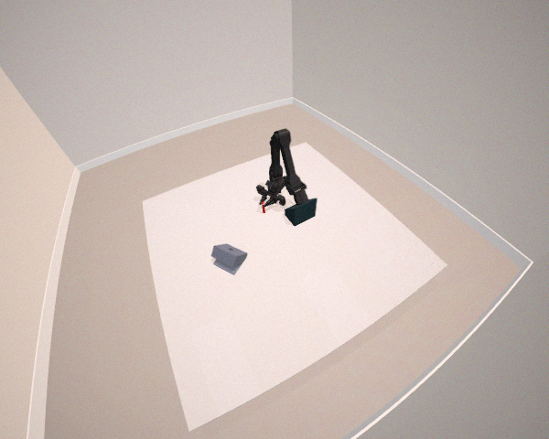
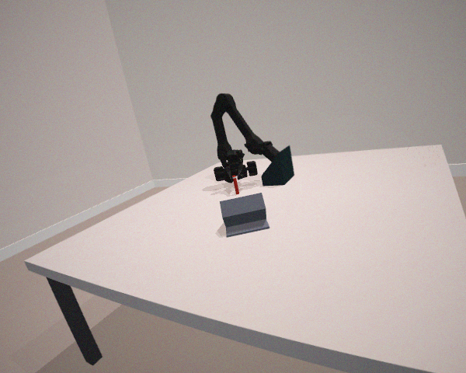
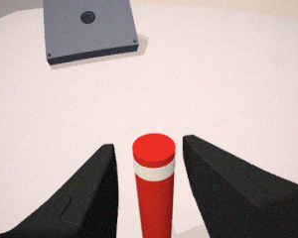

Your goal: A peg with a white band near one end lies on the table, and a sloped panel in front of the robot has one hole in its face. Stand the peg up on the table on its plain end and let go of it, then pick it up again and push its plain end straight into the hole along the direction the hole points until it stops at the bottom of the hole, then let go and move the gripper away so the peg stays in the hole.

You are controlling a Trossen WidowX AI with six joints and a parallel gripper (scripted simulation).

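Now: gripper tip 1 cm past the red peg and 1 cm above it. From my gripper tip the other things lie so: grey sloped panel 29 cm ahead, 14 cm to the left, 3 cm below.
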